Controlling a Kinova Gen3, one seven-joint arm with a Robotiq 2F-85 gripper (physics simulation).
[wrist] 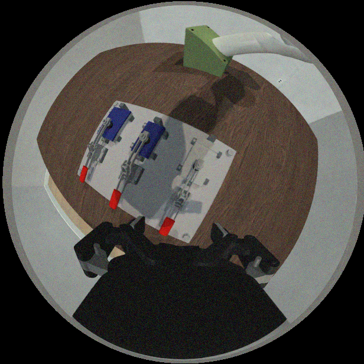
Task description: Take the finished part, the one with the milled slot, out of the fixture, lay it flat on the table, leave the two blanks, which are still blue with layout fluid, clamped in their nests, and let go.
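The fixture plate [202,217] lies on the table with three nests. One blue blank [119,122] sits in the left nest and another blue blank [152,139] in the middle nest, each with a clamp arm over it. In the right nest, a pale patch [204,152] between small locating blocks looks like the finished part; it nearly matches the plate, and its slot cannot be made out. The tip of the right clamp [183,191] reaches over this patch; whether it presses there is unclear. My gripper [178,227] is open and empty, nearer the camera than the plate's front edge.
Red clamp handles [83,174] [115,199] [166,227] stick out along the plate's near side. A green angled block [202,54] stands at the far edge of the brown table [270,150], with a pale curved arm-like piece [255,43] joined to it. Shadows fall across the plate.
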